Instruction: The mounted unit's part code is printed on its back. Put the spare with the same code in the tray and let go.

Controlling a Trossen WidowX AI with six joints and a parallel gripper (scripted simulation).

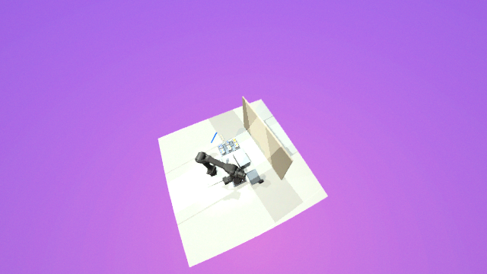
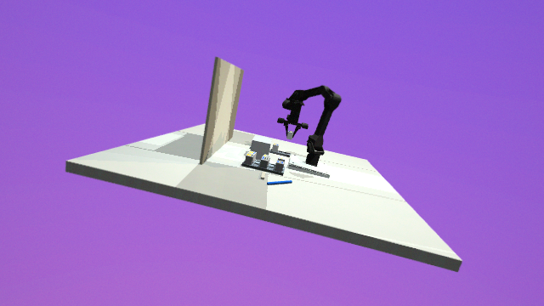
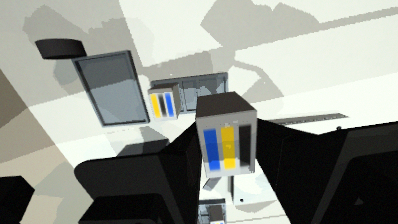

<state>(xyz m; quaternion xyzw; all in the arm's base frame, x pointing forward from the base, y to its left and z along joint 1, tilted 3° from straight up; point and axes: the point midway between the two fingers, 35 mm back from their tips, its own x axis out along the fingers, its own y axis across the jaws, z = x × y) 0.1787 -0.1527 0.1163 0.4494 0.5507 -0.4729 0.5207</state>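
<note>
Right now my gripper tip is 17 cm short of the grey-blue tray and 11 cm above it. Also, from my gripper tip: dark round cylinder 22 cm ahead, 9 cm below, 7 cm to the right; then grey spare block 2 cm above; then tan board 34 cm ahead, 23 cm to the left, 11 cm above.
</note>
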